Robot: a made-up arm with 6 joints.
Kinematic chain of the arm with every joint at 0, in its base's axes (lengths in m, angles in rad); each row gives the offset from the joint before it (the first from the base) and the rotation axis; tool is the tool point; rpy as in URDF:
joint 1: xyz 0 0 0.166 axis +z
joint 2: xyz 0 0 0 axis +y
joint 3: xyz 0.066 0 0.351 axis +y
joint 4: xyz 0.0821 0 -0.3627 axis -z
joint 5: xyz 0 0 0 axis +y
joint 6: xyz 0.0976 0 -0.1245 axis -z
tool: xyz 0 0 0 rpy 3.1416 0 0
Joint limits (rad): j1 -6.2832..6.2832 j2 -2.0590..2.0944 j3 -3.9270..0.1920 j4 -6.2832..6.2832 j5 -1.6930..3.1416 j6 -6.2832..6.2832
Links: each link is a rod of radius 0.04 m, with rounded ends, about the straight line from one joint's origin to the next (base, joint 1, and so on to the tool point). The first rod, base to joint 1, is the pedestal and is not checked.
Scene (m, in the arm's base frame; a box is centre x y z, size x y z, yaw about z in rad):
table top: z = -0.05
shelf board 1: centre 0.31 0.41 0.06 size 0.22 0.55 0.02 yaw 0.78
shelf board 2: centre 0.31 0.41 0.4 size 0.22 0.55 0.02 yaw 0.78
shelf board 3: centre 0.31 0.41 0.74 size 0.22 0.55 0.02 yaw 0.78
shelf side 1: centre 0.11 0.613 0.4 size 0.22 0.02 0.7 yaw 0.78
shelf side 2: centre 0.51 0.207 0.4 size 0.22 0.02 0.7 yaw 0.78
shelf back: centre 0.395 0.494 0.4 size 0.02 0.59 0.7 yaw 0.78
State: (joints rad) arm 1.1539 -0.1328 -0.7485 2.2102 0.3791 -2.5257
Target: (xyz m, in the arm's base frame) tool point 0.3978 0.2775 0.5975
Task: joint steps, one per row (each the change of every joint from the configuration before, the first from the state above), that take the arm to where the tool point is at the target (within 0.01 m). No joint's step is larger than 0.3 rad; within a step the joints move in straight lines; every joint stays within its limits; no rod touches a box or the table.
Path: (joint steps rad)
1: 0.1191 -0.2283 0.1850 0.0512 -0.0723 0.0000
2: 0.1190 -0.2284 0.1851 0.0511 -0.0722 0.0000
3: -0.2358 -0.0805 -0.1924 -0.0322 -0.0130 0.0000
4: -0.2358 -0.0806 -0.1925 -0.0321 -0.0129 0.0000
5: -0.2357 -0.0805 -0.1924 -0.0322 -0.0129 0.0000
6: -0.0016 0.2814 -0.1889 -0.0372 0.1010 0.0000
7: -0.0015 0.2813 -0.1890 -0.0372 0.1010 0.0000

